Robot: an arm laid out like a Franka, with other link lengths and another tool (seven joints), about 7 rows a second.
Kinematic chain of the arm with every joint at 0, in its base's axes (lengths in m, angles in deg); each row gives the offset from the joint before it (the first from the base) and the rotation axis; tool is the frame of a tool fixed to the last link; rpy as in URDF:
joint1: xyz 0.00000 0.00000 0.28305 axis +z
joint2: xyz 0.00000 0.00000 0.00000 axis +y
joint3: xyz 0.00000 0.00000 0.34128 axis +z
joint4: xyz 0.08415 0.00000 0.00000 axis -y
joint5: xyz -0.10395 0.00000 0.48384 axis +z
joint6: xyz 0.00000 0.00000 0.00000 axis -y
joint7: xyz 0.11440 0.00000 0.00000 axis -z
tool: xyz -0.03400 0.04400 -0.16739 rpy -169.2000 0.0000 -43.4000
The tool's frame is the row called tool.
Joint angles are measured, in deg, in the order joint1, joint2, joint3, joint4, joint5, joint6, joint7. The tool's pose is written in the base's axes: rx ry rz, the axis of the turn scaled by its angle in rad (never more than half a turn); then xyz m. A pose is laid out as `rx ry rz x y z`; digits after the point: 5 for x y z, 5 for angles.
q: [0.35 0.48 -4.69 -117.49 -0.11 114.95 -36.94]
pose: -2.94322 0.28428 0.05162 0.61428 -0.03206 0.31812
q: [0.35 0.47 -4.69 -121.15 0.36 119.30 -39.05]
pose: -2.93943 0.23376 0.03811 0.60623 -0.03248 0.28886
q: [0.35 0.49 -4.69 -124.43 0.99 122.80 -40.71]
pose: -2.93236 0.19955 0.03569 0.59639 -0.03219 0.26255
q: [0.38 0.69 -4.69 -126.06 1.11 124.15 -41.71]
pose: -2.93189 0.17658 0.05001 0.58960 -0.03218 0.24735
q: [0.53 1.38 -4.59 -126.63 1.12 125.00 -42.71]
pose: -2.93373 0.14614 0.06333 0.58772 -0.03048 0.23605
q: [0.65 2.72 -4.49 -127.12 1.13 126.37 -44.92]
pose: -2.93628 0.08574 0.08056 0.58676 -0.03044 0.21930
